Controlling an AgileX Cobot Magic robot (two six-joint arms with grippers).
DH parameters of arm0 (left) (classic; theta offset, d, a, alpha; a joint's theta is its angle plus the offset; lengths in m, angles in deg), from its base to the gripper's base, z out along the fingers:
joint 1: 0 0.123 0 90
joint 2: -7.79 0 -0.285 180
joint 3: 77.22 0 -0.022 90
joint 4: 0 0.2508 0 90
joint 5: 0 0 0.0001 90
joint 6: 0 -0.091 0 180
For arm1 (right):
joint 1: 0 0.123 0 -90
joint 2: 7.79 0 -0.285 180
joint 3: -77.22 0 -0.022 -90
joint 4: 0 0.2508 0 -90
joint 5: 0 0 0.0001 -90
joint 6: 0 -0.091 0 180
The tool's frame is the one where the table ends.
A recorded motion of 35 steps. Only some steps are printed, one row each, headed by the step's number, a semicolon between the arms.
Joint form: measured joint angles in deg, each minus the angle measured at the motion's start. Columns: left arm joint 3, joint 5, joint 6, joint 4, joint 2, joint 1; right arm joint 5, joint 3, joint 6, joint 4, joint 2, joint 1.
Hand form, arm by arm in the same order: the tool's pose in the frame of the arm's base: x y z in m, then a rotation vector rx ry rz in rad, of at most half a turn. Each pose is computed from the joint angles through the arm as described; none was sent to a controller.
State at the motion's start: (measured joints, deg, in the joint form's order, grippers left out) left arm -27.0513 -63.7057 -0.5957 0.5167 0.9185 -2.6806; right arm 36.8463 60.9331 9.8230 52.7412 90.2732 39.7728
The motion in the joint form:
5: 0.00 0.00 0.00 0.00 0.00 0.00; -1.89 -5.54 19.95 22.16 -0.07 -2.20
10: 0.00 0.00 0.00 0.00 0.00 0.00; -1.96 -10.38 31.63 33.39 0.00 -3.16
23: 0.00 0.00 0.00 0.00 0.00 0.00; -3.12 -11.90 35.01 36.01 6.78 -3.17
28: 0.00 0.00 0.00 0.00 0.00 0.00; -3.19 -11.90 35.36 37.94 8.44 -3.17
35: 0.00 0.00 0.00 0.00 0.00 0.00; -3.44 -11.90 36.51 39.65 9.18 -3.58
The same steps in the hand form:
5: -0.0063 0.0010 0.2654 0.0596 2.1066 -0.0109; 0.2277 0.2388 0.2507 -0.2542 2.5165 1.3259
10: -0.0063 0.0010 0.2654 0.0596 2.1066 -0.0109; 0.2242 0.2314 0.2350 -0.2250 2.4777 1.3725
23: -0.0063 0.0010 0.2654 0.0596 2.1066 -0.0109; 0.2314 0.2349 0.1910 -0.1735 2.5964 1.3064
28: -0.0063 0.0010 0.2654 0.0596 2.1066 -0.0109; 0.2340 0.2367 0.1827 -0.1261 2.6174 1.3136
35: -0.0063 0.0010 0.2654 0.0596 2.1066 -0.0109; 0.2375 0.2359 0.1794 -0.0962 2.6135 1.3139

